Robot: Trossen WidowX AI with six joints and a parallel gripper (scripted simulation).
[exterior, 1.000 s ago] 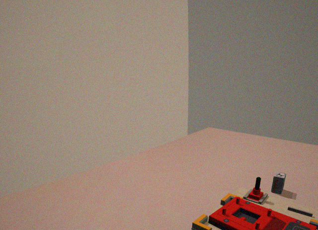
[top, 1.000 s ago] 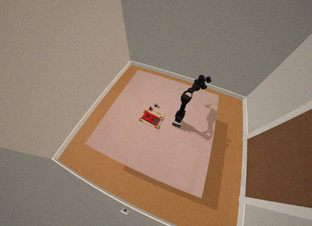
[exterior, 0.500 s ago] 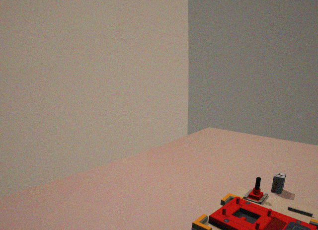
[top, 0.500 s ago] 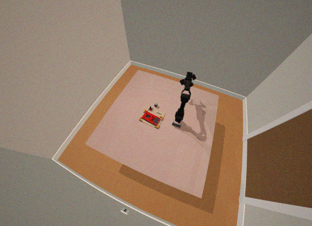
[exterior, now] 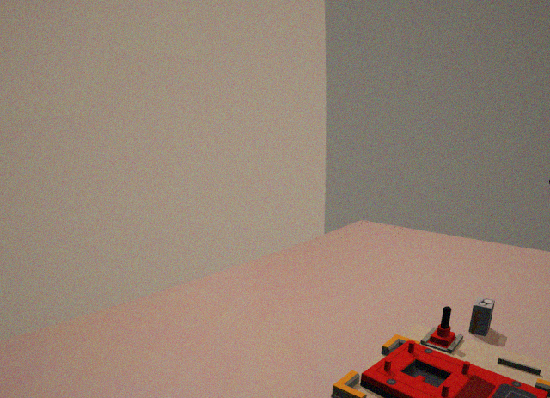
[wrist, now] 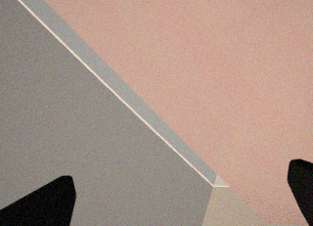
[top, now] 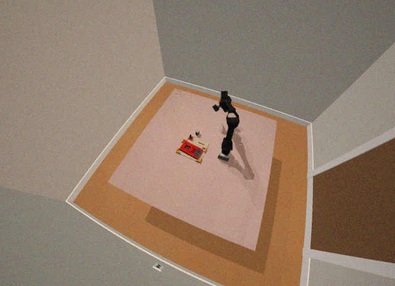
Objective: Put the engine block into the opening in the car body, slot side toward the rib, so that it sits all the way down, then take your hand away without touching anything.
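Now: the grey engine block 6 cm ahead of my gripper tip, 32 cm to the left of it and 16 cm below it. The rest, counted from my gripper tip: black upright peg (8 cm ahead, 40 cm to the left, 15 cm below).
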